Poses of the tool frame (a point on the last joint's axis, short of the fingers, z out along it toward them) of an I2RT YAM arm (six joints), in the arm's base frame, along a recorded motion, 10 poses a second.
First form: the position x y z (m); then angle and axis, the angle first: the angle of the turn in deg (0 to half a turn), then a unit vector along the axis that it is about.
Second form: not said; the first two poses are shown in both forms.
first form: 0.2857, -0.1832, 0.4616, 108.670, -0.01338, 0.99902, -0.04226
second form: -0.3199, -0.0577, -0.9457, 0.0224, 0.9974, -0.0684, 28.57, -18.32, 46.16
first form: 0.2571, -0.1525, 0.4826, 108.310, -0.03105, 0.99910, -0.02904
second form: -0.3129, -0.0683, -0.9473, -0.0132, 0.9976, -0.0676, 25.71, -15.25, 48.26
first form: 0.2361, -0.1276, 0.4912, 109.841, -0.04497, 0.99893, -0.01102
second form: -0.3367, -0.0705, -0.9390, -0.0498, 0.9971, -0.0570, 23.61, -12.76, 49.12
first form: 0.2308, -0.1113, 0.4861, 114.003, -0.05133, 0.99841, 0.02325
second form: -0.4031, -0.0509, -0.9138, -0.0933, 0.9955, -0.0142, 23.08, -11.13, 48.61
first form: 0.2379, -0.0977, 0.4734, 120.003, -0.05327, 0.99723, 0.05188
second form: -0.4958, -0.0348, -0.8677, -0.1246, 0.9917, 0.0315, 23.79, -9.77, 47.34
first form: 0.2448, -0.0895, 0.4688, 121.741, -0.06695, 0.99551, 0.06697
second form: -0.5192, -0.0448, -0.8535, -0.1587, 0.9863, 0.0448, 24.48, -8.95, 46.88
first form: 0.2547, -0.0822, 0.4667, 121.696, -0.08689, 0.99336, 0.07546
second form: -0.5139, -0.0675, -0.8552, -0.1959, 0.9798, 0.0404, 25.47, -8.22, 46.67
